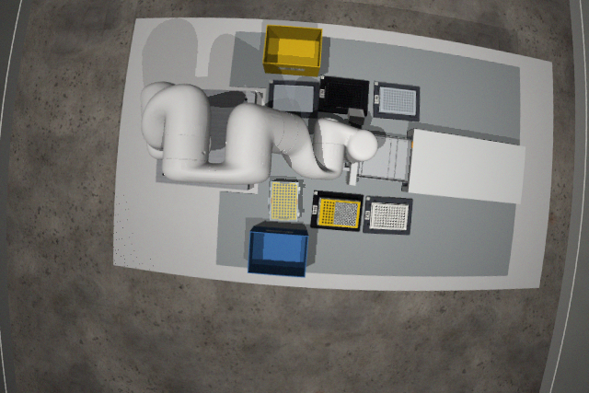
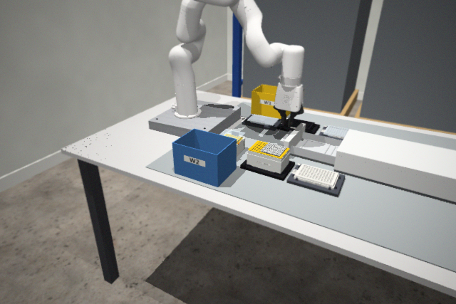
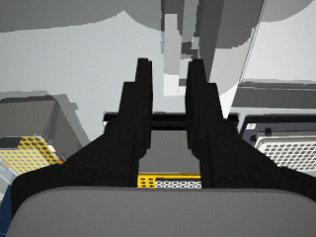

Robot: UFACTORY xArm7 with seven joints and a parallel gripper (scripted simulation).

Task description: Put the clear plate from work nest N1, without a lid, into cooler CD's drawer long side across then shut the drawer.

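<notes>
Right now my hand is 190 mm short of the clear plate, 180 mm to the right of it and 90 mm above it. Round my hand: drawer: 150 mm ahead, 10 mm to the right, 80 mm below; then black plate: 190 mm to the left, 90 mm below; then tip box: 20 mm behind, 190 mm to the right, 50 mm below.
</notes>
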